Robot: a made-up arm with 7 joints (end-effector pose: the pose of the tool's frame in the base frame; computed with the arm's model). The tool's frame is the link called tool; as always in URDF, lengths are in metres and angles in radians.
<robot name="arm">
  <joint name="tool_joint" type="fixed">
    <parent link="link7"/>
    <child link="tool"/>
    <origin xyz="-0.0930 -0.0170 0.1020" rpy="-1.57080 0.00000 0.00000"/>
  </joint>
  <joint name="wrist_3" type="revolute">
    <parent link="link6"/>
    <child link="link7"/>
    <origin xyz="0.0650 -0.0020 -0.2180" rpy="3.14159 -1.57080 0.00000"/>
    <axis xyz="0 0 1"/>
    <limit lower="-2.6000" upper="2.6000"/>
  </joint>
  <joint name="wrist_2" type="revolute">
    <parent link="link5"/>
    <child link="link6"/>
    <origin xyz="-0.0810 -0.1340 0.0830" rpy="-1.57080 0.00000 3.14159"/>
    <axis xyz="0 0 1"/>
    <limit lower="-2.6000" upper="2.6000"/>
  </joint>
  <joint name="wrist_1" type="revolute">
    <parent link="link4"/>
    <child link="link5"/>
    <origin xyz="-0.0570 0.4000 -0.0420" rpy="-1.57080 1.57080 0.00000"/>
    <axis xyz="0 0 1"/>
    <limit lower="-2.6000" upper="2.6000"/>
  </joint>
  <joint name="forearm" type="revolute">
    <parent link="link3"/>
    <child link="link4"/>
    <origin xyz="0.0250 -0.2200 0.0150" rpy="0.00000 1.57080 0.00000"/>
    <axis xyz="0 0 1"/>
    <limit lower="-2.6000" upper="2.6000"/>
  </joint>
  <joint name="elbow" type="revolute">
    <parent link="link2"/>
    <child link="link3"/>
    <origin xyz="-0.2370 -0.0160 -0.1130" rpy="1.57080 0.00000 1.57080"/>
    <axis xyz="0 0 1"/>
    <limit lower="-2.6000" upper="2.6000"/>
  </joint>
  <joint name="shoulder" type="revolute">
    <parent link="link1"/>
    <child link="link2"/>
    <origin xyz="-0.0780 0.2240 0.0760" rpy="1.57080 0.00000 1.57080"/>
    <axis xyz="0 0 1"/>
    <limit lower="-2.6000" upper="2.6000"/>
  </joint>
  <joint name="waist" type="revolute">
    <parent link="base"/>
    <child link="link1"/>
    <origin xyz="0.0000 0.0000 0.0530" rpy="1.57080 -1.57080 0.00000"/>
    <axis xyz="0 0 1"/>
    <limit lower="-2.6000" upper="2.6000"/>
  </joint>
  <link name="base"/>
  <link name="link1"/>
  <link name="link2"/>
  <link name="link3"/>
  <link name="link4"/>
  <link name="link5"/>
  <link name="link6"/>
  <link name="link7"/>
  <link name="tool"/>
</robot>
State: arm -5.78 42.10 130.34 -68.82 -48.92 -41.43 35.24
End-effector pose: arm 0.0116 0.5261 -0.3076 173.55 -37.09 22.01
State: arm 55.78 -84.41 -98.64 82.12 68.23 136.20 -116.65
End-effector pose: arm 0.1777 0.0316 -0.0430 -70.15 -26.05 63.20
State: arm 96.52 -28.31 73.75 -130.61 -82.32 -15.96 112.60
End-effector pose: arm 0.2395 -0.6562 0.4281 -73.38 -15.57 -53.30
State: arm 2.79 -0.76 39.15 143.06 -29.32 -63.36 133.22
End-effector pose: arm -0.2094 -0.6896 -0.6737 101.71 64.13 80.03
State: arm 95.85 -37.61 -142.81 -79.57 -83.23 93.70 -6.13
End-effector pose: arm 0.0496 -0.4801 0.1641 115.74 -39.12 62.93
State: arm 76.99 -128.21 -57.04 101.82 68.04 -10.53 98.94
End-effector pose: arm 0.3629 0.0633 -0.0597 140.15 -45.80 48.06
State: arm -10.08 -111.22 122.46 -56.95 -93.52 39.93 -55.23
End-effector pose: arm -0.3247 -0.5163 -0.3851 54.00 -69.02 95.79
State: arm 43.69 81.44 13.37 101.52 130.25 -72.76 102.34
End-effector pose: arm 0.0277 -0.4691 -0.5056 14.69 -16.34 -18.18
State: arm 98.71 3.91 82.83 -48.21 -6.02 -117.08 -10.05
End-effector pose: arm 0.1309 0.3524 0.3603 -89.30 -45.37 -113.83
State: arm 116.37 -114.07 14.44 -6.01 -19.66 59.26 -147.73
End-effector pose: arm 0.1558 -0.1312 -0.2998 25.42 -69.54 97.29
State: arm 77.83 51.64 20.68 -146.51 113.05 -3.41 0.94
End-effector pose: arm 0.8948 -0.0359 0.0470 57.86 32.61 88.51
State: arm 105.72 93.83 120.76 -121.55 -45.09 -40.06 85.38
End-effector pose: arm 0.0098 0.7525 -0.1029 74.86 -56.65 126.27
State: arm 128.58 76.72 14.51 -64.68 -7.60 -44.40 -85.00
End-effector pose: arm -0.0278 0.6443 -0.0047 -14.45 -31.96 -109.05
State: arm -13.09 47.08 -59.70 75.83 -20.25 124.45 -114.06
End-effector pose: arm -0.5375 0.0234 -0.1830 -45.86 -60.27 -168.10
